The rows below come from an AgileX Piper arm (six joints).
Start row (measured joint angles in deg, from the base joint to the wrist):
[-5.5, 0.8, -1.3, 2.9, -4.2, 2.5]
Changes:
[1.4, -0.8, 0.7, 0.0, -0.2, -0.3]
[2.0, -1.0, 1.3, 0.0, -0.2, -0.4]
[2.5, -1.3, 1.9, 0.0, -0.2, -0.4]
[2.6, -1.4, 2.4, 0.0, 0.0, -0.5]
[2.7, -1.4, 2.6, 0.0, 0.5, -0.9]
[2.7, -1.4, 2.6, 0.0, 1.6, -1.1]
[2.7, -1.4, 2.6, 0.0, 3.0, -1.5]
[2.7, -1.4, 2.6, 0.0, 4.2, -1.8]
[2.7, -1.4, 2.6, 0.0, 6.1, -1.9]
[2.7, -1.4, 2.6, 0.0, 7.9, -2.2]
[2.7, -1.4, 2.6, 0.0, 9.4, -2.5]
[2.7, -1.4, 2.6, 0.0, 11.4, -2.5]
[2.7, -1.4, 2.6, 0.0, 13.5, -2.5]
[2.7, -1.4, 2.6, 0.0, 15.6, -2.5]
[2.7, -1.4, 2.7, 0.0, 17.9, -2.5]
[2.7, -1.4, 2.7, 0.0, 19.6, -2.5]
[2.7, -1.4, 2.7, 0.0, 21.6, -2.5]
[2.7, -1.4, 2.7, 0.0, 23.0, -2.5]
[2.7, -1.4, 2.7, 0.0, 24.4, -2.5]
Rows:
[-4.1, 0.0, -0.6, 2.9, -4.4, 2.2]
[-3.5, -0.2, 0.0, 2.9, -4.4, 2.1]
[-3.0, -0.5, 0.6, 2.9, -4.4, 2.1]
[-2.9, -0.6, 1.1, 2.9, -4.2, 2.0]
[-2.8, -0.6, 1.3, 2.9, -3.7, 1.6]
[-2.8, -0.6, 1.3, 2.9, -2.6, 1.4]
[-2.8, -0.6, 1.3, 2.9, -1.2, 1.0]
[-2.8, -0.6, 1.3, 2.9, 0.0, 0.7]
[-2.8, -0.6, 1.3, 2.9, 1.9, 0.6]
[-2.8, -0.6, 1.3, 2.9, 3.7, 0.3]
[-2.8, -0.6, 1.3, 2.9, 5.2, 0.0]
[-2.8, -0.6, 1.3, 2.9, 7.2, 0.0]
[-2.8, -0.6, 1.3, 2.9, 9.3, 0.0]
[-2.8, -0.6, 1.3, 2.9, 11.4, 0.0]
[-2.8, -0.6, 1.4, 2.9, 13.7, 0.0]
[-2.8, -0.6, 1.4, 2.9, 15.4, 0.0]
[-2.8, -0.6, 1.4, 2.9, 17.4, 0.0]
[-2.8, -0.6, 1.4, 2.9, 18.8, 0.0]
[-2.8, -0.6, 1.4, 2.9, 20.2, 0.0]

